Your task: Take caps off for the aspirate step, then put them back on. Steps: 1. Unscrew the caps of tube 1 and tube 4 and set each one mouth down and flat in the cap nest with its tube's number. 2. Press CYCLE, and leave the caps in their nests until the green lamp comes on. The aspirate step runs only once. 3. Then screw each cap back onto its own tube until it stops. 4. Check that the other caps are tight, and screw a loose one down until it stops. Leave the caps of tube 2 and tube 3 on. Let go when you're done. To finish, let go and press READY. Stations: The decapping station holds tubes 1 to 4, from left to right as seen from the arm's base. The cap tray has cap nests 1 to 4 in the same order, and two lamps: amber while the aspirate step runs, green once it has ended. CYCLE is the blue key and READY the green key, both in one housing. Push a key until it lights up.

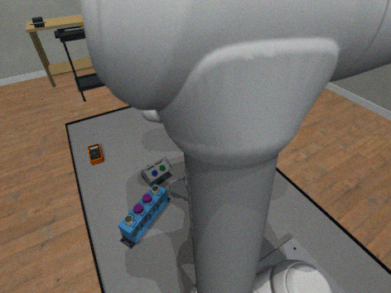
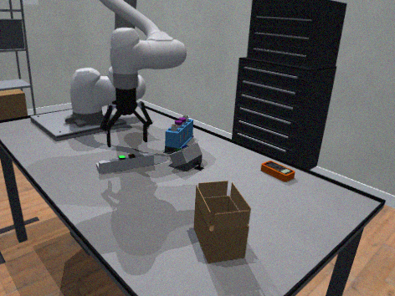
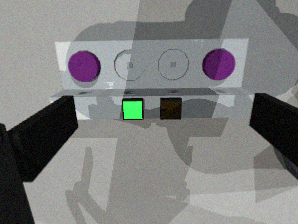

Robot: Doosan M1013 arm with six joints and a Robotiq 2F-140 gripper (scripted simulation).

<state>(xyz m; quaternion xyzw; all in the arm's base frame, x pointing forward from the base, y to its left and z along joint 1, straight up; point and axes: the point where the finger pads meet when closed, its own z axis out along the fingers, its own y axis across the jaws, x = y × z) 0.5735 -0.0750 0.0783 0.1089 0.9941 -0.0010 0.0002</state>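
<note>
The purple cap is 100 mm below my hand, 70 mm to the left of it and 10 mm behind it. The rest, counted from my hand: grey key housing: 200 mm to the left, 110 mm ahead, 50 mm below; green ready key: 180 mm to the left, 100 mm ahead, 40 mm below; blue cycle key: 220 mm to the left, 90 mm ahead, 40 mm below.
</note>
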